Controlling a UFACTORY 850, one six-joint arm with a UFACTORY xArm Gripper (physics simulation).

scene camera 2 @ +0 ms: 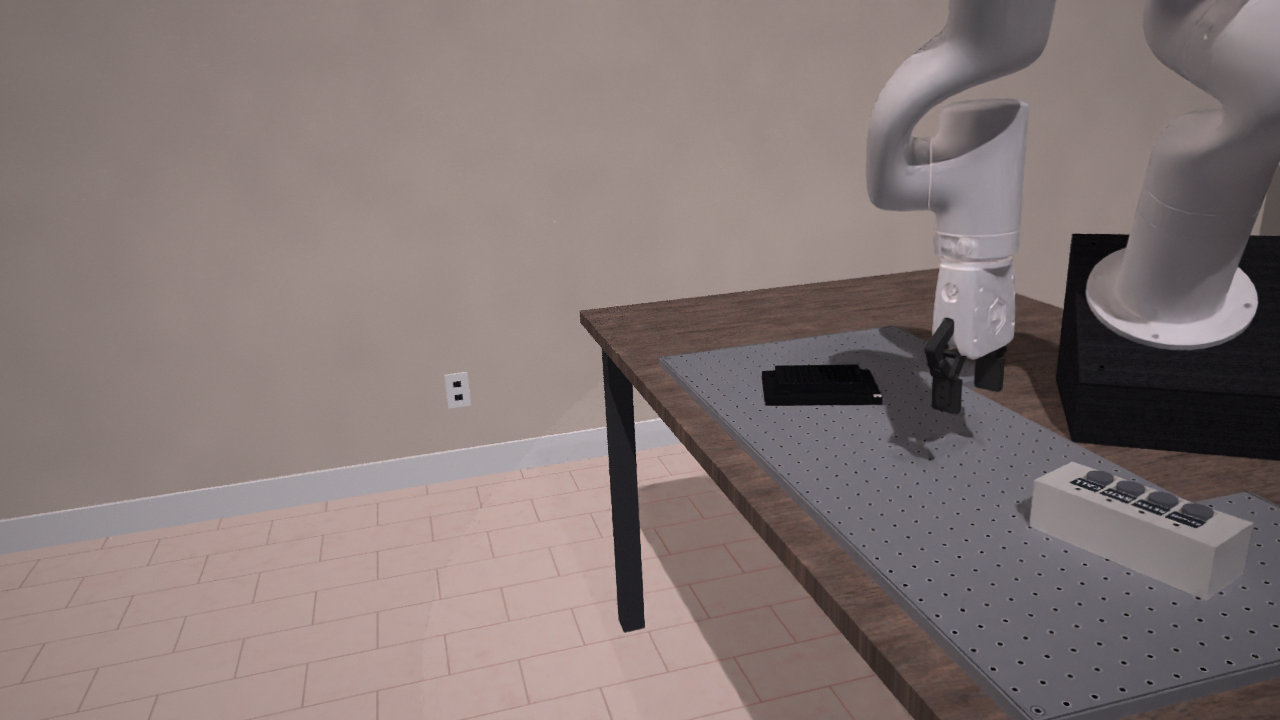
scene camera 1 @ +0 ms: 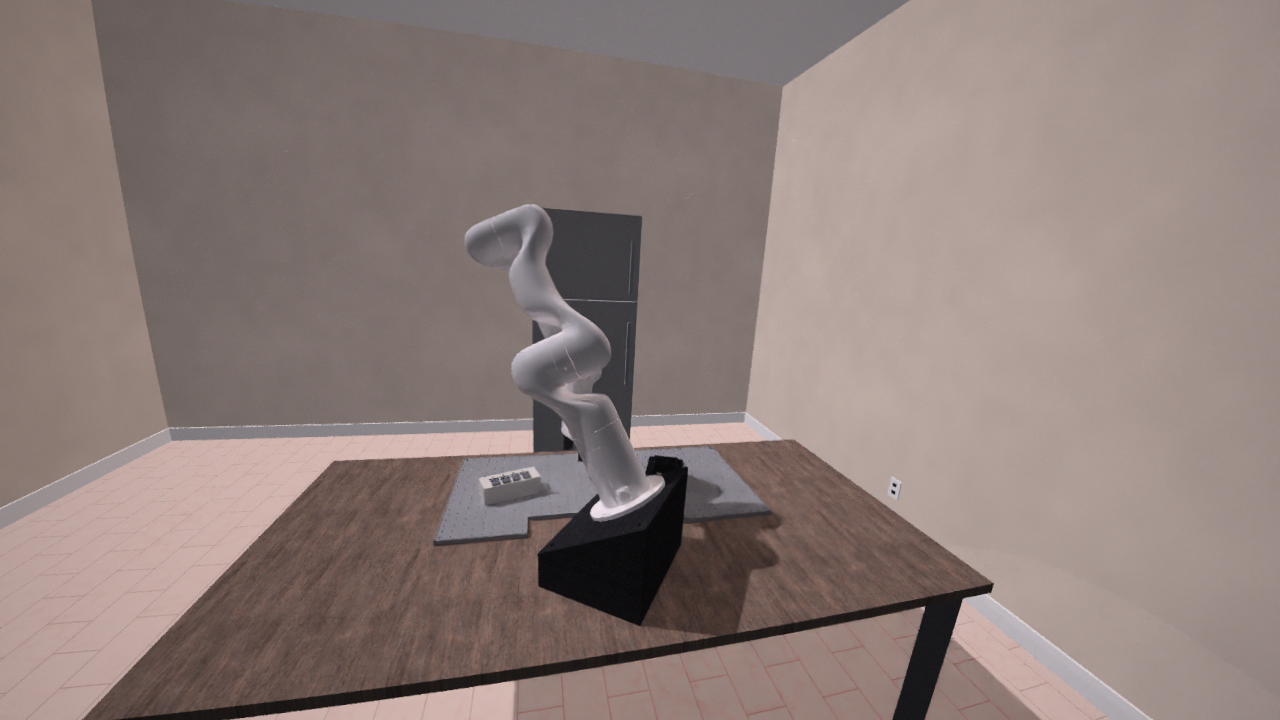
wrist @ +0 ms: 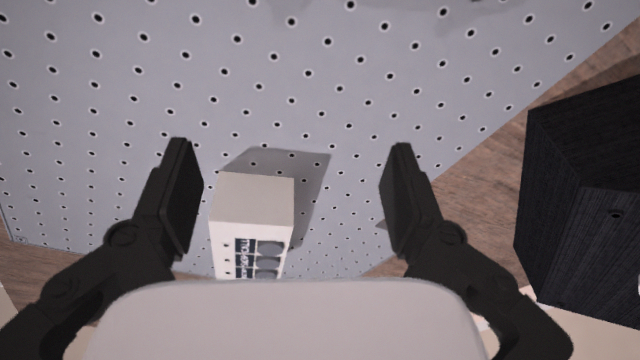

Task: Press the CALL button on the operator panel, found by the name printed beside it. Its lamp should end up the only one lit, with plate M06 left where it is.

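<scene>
The operator panel (scene camera 1: 512,489) (scene camera 2: 1123,542) (wrist: 255,200) is a pale box with several round grey buttons and dark printed labels on top. The CALL button (scene camera 2: 1100,478) (wrist: 270,248) is at the end nearest the gripper. The small lamp dots beside the labels look dark. My gripper (scene camera 2: 967,390) (wrist: 293,162) is open and empty. It hangs above the pegboard, apart from the panel, between it and a flat black stepped piece (scene camera 2: 820,386). No label is readable on that piece, so I cannot tell whether it is plate M06. The gripper is hidden behind the arm in scene camera 1.
The grey pegboard (scene camera 1: 483,526) (scene camera 2: 859,465) (wrist: 325,60) lies on the brown wooden table (scene camera 1: 358,608) (scene camera 2: 760,313). The black base block (scene camera 1: 617,564) (scene camera 2: 1163,398) (wrist: 560,220) carries the arm beside the board. A dark fridge (scene camera 1: 595,259) stands beyond the table.
</scene>
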